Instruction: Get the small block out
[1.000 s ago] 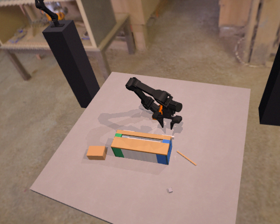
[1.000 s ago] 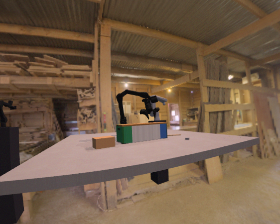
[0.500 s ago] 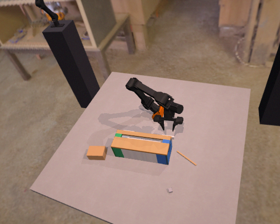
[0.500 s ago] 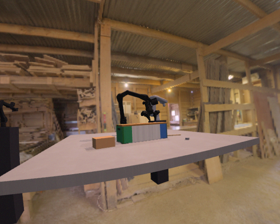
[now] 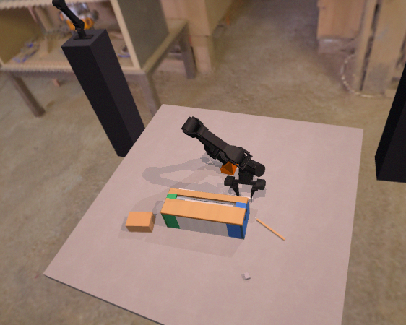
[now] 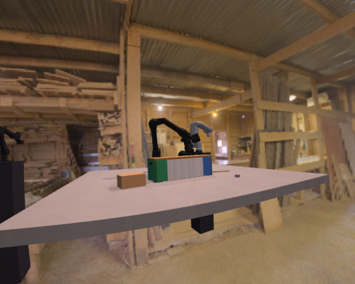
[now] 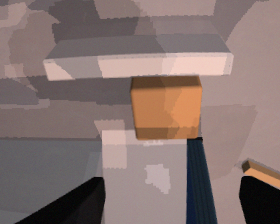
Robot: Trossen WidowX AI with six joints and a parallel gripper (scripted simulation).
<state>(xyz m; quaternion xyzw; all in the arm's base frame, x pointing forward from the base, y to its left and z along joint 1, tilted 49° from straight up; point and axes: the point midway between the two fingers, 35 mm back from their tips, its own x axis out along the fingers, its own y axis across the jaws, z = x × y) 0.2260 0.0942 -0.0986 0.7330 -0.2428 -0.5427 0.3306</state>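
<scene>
The small orange block lies 50 mm below my gripper tip and 10 mm behind it. From my gripper tip the other things lie so: box 160 mm to the right, 70 mm ahead; thin wooden stick 140 mm to the left, 110 mm ahead, 60 mm below; grey cube 350 mm ahead, 70 mm to the left, 60 mm below.
</scene>
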